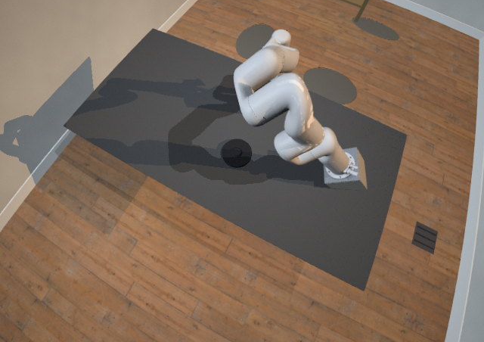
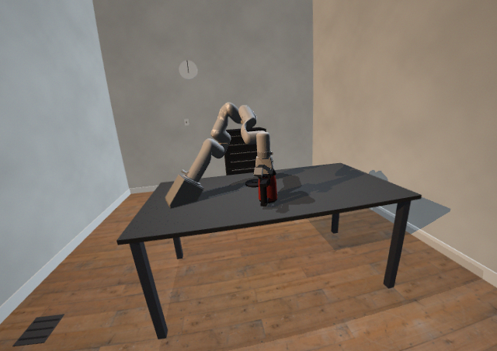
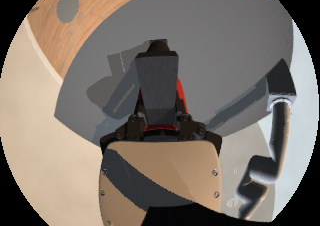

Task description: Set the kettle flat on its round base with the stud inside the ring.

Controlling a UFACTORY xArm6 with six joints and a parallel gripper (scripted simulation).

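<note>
Right now my hand is 5 cm above the red kettle, 3 cm to the right of it and 1 cm short of it. The rest, counted from my hand: round black base (35 cm to the left, 13 cm below, 9 cm behind).
</note>
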